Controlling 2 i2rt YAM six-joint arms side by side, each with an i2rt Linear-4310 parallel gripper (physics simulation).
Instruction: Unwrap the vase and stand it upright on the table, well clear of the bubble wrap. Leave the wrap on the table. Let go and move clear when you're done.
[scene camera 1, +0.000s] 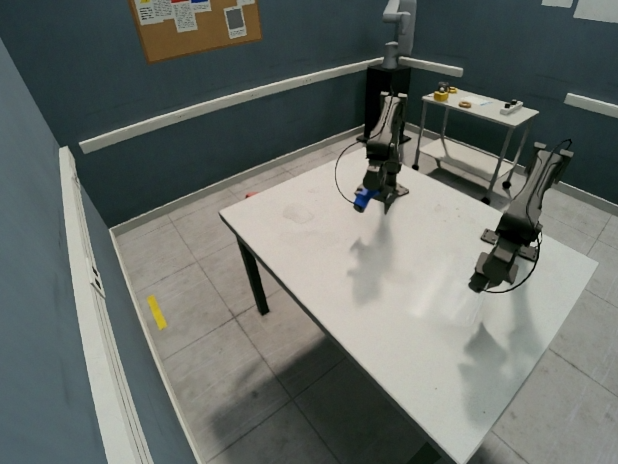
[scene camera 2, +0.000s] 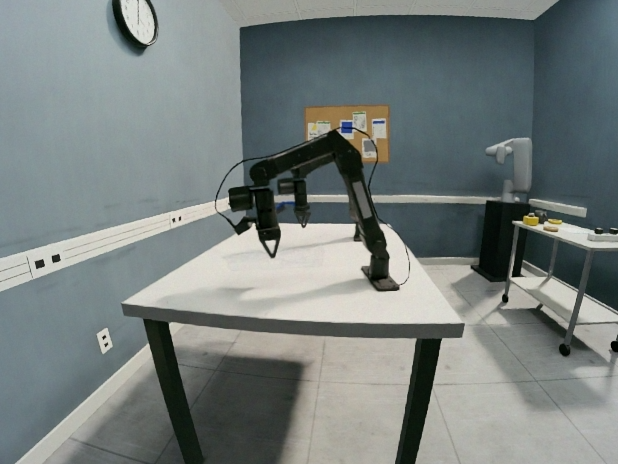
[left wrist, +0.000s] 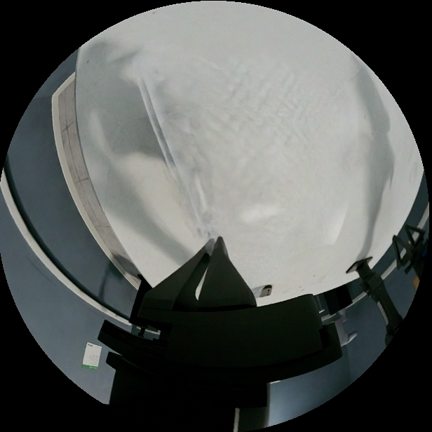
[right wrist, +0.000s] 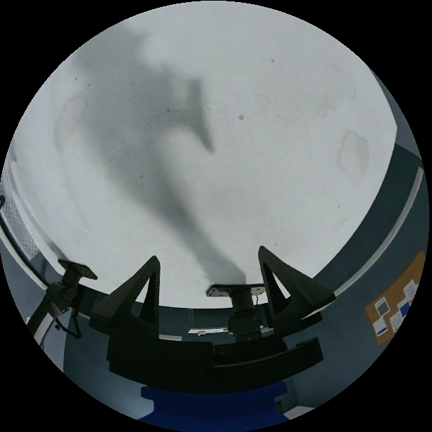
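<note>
Part of the red vase (scene camera 1: 251, 195) shows past the far left edge of the table (scene camera 1: 320, 260) in scene camera 1, low by the floor; the table hides the rest. The vase does not show in the other views. The clear bubble wrap (scene camera 1: 440, 300) (scene camera 2: 295, 257) (left wrist: 260, 125) (right wrist: 20, 225) is spread flat at the table's right part in scene camera 1. My left gripper (scene camera 2: 271, 256) (left wrist: 217, 242) is shut on the wrap's edge. My right gripper (scene camera 2: 303, 225) (right wrist: 207, 256) is open and empty, above the table near its own base.
The right arm's base (right wrist: 235, 290) stands at the table's back edge. A wheeled cart (scene camera 1: 522, 117) and a black pedestal (scene camera 1: 375, 105) with a grey arm (scene camera 1: 407, 30) stand behind the table. A wall runs beyond the table's left side in scene camera 2.
</note>
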